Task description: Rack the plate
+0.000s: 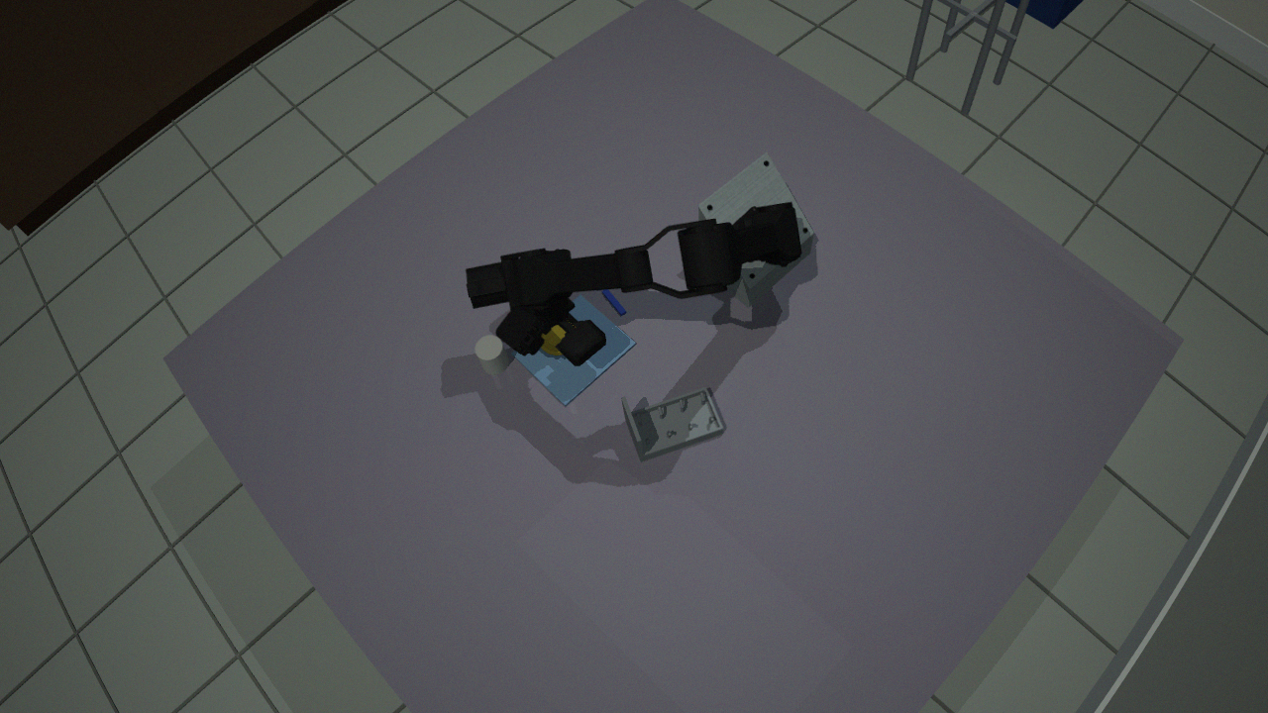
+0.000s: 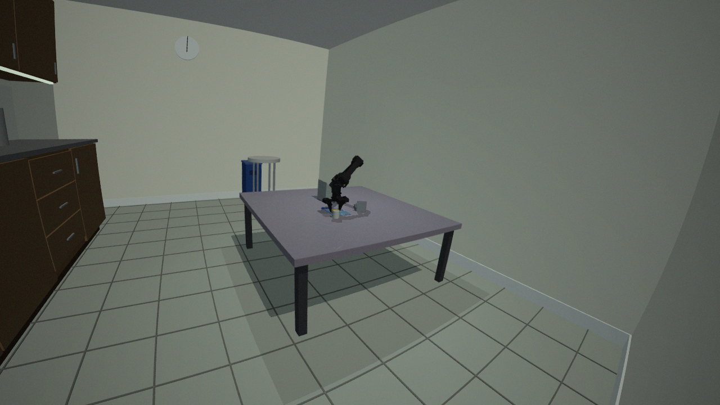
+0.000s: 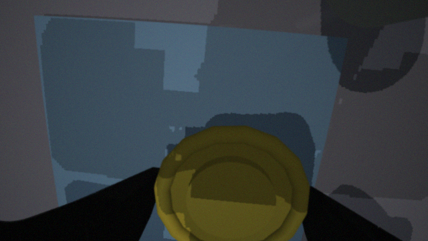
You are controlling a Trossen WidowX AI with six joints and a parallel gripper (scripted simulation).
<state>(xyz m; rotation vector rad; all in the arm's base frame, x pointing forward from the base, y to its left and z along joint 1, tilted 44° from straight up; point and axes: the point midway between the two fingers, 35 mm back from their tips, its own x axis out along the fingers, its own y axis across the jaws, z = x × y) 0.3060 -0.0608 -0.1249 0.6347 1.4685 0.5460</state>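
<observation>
Right now the light blue mat is 1 cm behind my gripper tip, 2 cm to the left of it and 1 cm below it. From my gripper tip the other things lie so: yellow plate 1 cm above; blue spoon 11 cm behind, 1 cm to the right; white cup 10 cm ahead, 5 cm to the right, 2 cm above.
</observation>
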